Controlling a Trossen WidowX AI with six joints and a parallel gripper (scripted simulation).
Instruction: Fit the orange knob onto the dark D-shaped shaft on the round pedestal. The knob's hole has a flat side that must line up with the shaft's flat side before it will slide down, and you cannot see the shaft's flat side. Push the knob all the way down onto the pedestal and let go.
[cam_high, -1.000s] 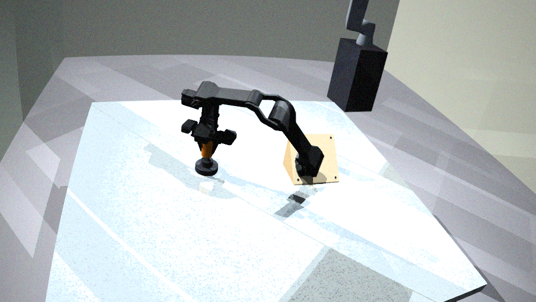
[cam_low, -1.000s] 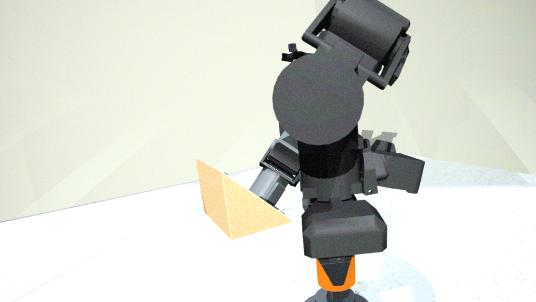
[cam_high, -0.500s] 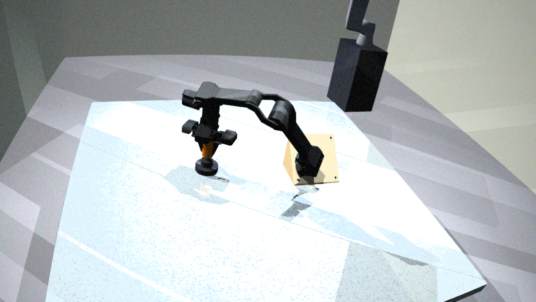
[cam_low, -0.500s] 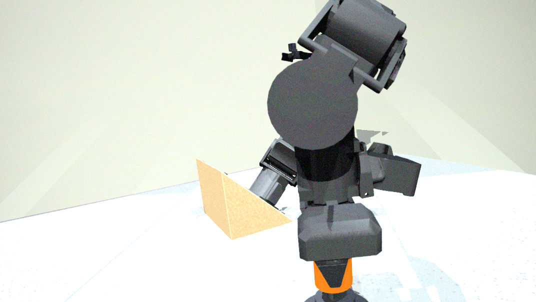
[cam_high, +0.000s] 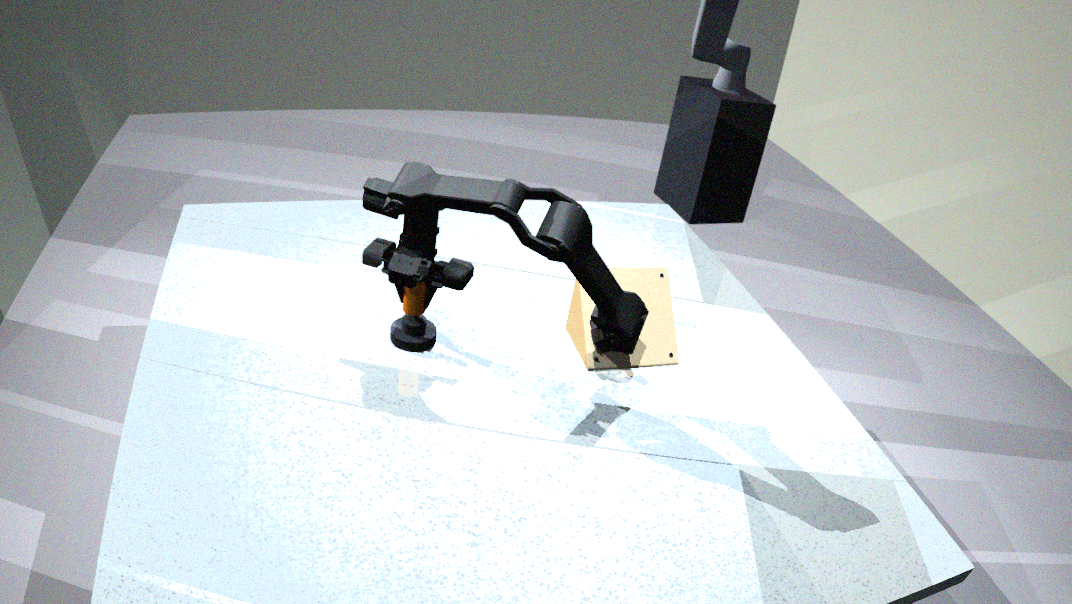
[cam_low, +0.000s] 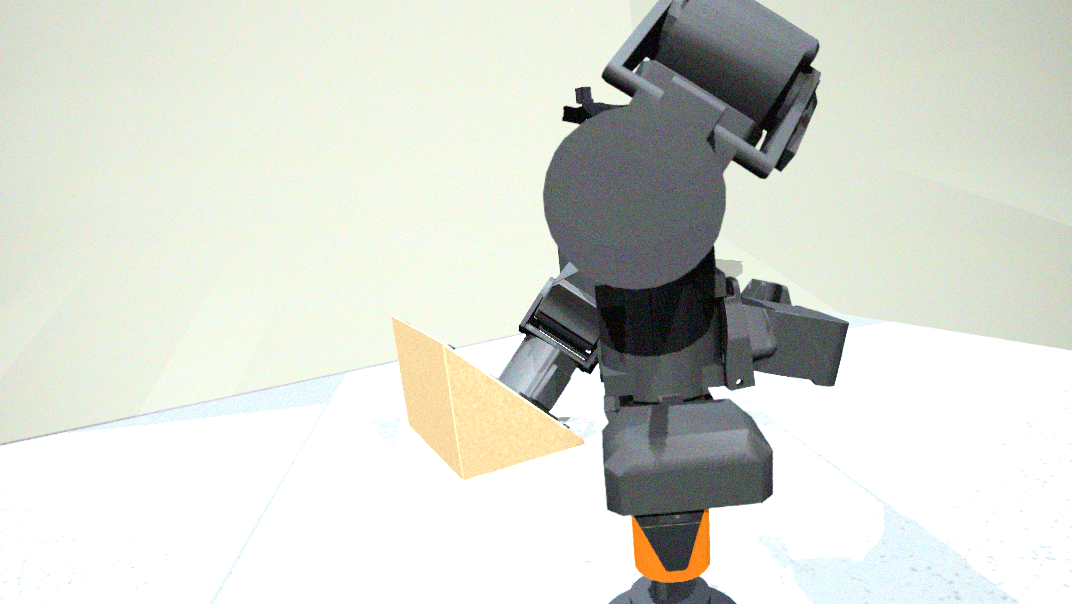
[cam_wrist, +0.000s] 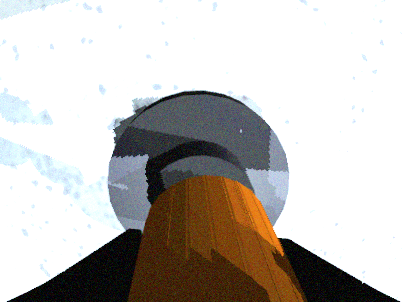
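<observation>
The orange knob lies 20 mm above my gripper tip. Round my gripper tip: round dark pedestal 40 mm below.
</observation>
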